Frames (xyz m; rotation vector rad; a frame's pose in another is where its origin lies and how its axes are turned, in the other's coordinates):
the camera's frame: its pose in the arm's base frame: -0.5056 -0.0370 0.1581 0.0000 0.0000 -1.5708
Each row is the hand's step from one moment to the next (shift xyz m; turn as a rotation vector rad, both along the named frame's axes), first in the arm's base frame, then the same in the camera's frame.
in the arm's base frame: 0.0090 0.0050 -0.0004 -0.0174 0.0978 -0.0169
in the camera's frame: -0.0050 0.0090 -0.0004 -0.0978 -0.0174 -0.0169
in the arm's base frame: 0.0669 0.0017 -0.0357 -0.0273 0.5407 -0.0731
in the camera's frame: -0.0017 0.0669 -0.0357 -0.5407 -0.0273 -0.0731
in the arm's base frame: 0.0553 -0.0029 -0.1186 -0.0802 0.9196 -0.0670
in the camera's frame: 0.0029 0.0553 -0.1186 -0.9196 -0.0802 -0.0670
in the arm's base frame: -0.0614 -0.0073 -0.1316 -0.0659 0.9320 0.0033
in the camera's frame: 0.0073 -0.0614 -0.1316 -0.9320 -0.0659 0.0033
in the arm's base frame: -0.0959 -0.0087 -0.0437 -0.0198 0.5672 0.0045
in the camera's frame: 0.0087 -0.0959 -0.0437 -0.5672 -0.0198 0.0045
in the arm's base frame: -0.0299 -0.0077 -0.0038 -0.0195 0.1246 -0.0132
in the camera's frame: 0.0077 -0.0299 -0.0038 -0.1246 -0.0195 -0.0132
